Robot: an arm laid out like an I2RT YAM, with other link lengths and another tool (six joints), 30 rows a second.
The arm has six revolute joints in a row. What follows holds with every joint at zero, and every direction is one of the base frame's.
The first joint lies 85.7 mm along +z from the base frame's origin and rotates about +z.
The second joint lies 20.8 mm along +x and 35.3 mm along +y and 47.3 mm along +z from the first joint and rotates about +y.
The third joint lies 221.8 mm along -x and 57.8 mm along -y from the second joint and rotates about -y.
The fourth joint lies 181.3 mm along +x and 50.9 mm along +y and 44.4 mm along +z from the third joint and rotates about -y.
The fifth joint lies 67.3 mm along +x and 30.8 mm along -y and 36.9 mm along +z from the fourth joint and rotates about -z.
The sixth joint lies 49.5 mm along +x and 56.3 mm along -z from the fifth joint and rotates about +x.
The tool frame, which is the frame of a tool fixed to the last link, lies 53 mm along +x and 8 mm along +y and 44 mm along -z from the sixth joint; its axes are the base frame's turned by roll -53.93, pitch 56.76 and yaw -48.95 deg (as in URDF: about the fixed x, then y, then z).
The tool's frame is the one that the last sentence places.
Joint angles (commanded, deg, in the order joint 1, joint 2, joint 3, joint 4, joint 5, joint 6), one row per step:
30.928 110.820 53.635 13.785 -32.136 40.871
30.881 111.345 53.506 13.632 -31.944 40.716
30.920 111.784 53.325 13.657 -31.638 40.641
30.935 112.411 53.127 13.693 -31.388 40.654
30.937 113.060 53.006 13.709 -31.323 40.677
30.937 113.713 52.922 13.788 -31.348 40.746
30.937 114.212 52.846 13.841 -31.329 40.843
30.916 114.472 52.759 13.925 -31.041 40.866
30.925 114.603 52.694 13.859 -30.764 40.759
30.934 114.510 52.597 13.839 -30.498 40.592
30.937 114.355 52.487 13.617 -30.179 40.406
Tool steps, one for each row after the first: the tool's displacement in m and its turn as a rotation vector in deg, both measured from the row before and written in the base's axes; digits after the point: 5 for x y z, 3 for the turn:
-0.00071 -0.00105 -0.00348 -0.568 0.505 -0.095
-0.00070 -0.00065 -0.00309 -0.508 0.343 -0.135
-0.00093 -0.00081 -0.00392 -0.554 0.595 -0.169
-0.00095 -0.00064 -0.00357 -0.422 0.640 -0.057
-0.00085 -0.00044 -0.00326 -0.306 0.625 -0.026
-0.00067 -0.00038 -0.00254 -0.258 0.513 -0.074
0.00005 -0.00050 -0.00173 -0.313 0.133 -0.230
-0.00017 -0.00050 -0.00126 -0.336 0.040 -0.108
0.00001 -0.00040 -0.00027 -0.221 -0.203 -0.062
-0.00028 -0.00071 -0.00028 -0.338 -0.106 -0.090

